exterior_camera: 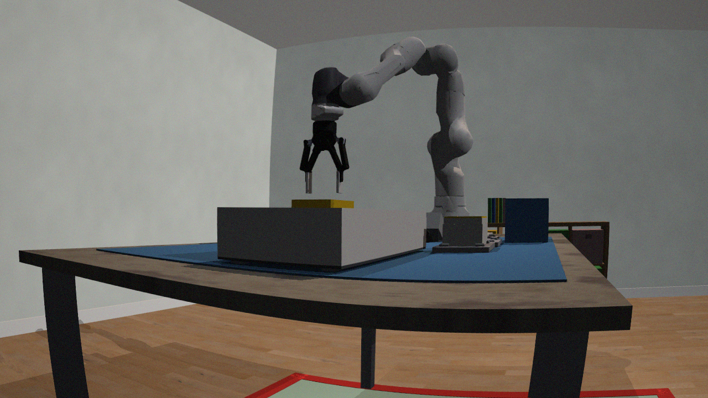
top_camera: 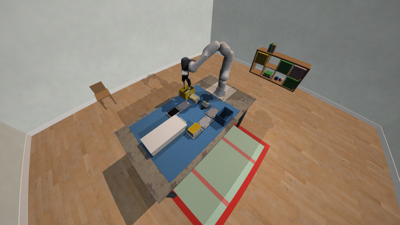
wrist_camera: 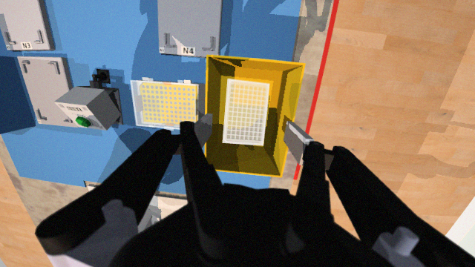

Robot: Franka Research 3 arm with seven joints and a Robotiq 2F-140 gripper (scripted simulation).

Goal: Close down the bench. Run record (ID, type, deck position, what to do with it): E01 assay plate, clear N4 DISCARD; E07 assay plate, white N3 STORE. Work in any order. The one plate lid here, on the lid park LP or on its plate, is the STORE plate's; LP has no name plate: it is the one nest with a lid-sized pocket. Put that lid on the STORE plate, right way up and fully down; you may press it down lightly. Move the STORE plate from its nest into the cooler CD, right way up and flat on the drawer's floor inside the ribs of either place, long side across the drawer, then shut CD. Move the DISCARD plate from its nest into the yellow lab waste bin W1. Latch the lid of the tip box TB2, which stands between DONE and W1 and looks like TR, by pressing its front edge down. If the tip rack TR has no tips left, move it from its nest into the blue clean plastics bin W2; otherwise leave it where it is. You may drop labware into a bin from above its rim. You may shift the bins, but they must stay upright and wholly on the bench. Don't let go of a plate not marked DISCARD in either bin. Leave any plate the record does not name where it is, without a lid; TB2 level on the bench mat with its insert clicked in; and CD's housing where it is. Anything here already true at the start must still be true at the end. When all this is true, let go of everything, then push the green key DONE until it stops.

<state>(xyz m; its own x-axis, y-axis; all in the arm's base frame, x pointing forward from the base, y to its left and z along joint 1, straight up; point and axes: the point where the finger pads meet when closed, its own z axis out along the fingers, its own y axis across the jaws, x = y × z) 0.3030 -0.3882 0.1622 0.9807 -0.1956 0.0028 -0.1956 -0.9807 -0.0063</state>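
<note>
My hand is 440 mm short of the tip rack TR, 430 mm to the right of it and 110 mm above it. The rest, counted from my hand: yellow bin W1 (130 mm below); then clear plate (130 mm below); then TB2 lid (30 mm ahead, 150 mm to the left, 110 mm below).
</note>
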